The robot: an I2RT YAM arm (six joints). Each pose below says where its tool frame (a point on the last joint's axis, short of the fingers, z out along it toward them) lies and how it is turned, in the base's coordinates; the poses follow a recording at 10 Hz.
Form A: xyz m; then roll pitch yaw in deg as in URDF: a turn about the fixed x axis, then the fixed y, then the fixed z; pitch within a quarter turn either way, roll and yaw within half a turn.
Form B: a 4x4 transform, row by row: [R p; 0 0 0 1], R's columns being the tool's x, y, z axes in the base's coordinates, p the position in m. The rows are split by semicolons. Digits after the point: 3 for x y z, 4 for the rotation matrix.
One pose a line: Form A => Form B
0.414 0.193 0.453 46.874 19.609 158.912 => -0.8789 -0.4745 0.0485 0.414; 0.3389 -0.5497 0.7635 0.193; -0.3356 0.6875 0.6440 0.453; 0 0 0 1
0.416 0.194 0.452 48.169 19.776 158.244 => -0.8740 -0.4814 0.0666 0.416; 0.3488 -0.5260 0.7757 0.194; -0.3383 0.7012 0.6276 0.452; 0 0 0 1
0.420 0.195 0.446 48.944 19.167 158.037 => -0.8760 -0.4753 0.0820 0.420; 0.3533 -0.5165 0.7800 0.195; -0.3283 0.7123 0.6204 0.446; 0 0 0 1
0.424 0.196 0.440 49.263 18.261 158.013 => -0.8806 -0.4645 0.0941 0.424; 0.3555 -0.5162 0.7792 0.196; -0.3133 0.7196 0.6197 0.440; 0 0 0 1
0.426 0.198 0.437 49.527 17.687 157.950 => -0.8830 -0.4579 0.1028 0.426; 0.3577 -0.5148 0.7791 0.198; -0.3038 0.7248 0.6184 0.437; 0 0 0 1
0.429 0.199 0.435 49.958 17.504 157.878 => -0.8835 -0.4556 0.1090 0.429; 0.3591 -0.5093 0.7821 0.199; -0.3008 0.7301 0.6136 0.435; 0 0 0 1
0.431 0.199 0.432 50.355 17.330 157.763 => -0.8836 -0.4538 0.1155 0.431; 0.3613 -0.5038 0.7847 0.199; -0.2979 0.7351 0.6091 0.432; 0 0 0 1
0.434 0.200 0.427 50.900 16.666 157.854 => -0.8873 -0.4439 0.1250 0.434; 0.3611 -0.5002 0.7870 0.200; -0.2868 0.7434 0.6042 0.427; 0 0 0 1
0.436 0.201 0.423 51.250 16.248 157.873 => -0.8894 -0.4379 0.1315 0.436; 0.3616 -0.4976 0.7884 0.201; -0.2798 0.7487 0.6009 0.423; 0 0 0 1
